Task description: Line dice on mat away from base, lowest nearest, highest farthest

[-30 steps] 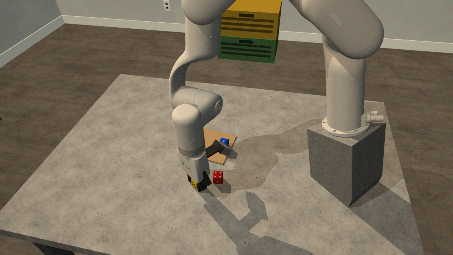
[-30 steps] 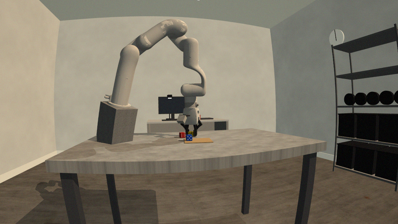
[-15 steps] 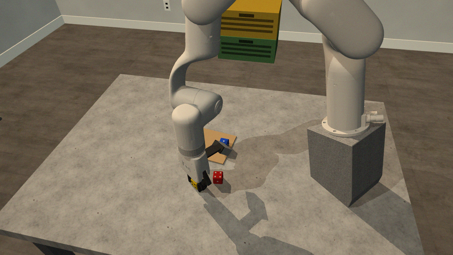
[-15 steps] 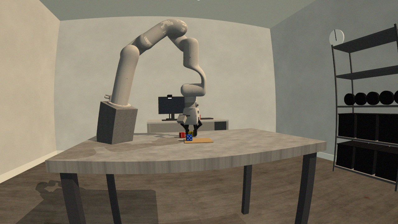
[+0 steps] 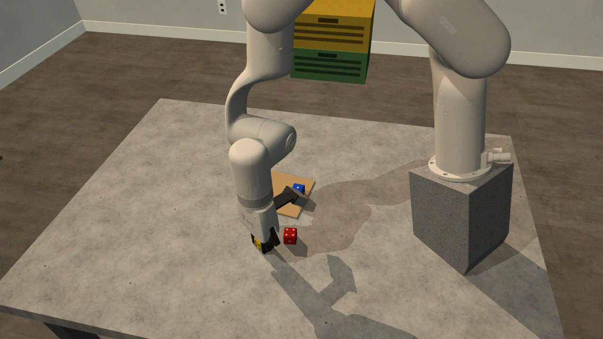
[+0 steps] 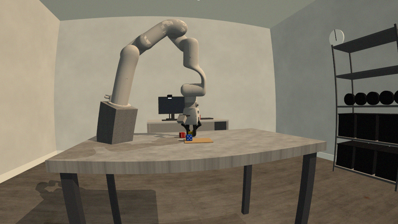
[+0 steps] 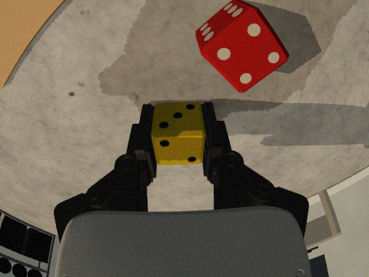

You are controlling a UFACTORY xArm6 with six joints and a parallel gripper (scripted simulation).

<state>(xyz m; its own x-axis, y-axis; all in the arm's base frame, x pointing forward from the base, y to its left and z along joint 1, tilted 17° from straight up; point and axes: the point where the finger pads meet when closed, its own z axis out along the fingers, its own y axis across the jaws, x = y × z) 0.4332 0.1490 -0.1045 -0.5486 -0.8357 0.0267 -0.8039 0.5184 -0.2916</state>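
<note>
The yellow die is 1 cm below my hand. The rest, counted from my hand: red die (6 cm behind, 3 cm to the right, 1 cm below); blue die (4 cm behind, 17 cm to the right); mat (1 cm ahead, 17 cm to the right, 2 cm below).
</note>
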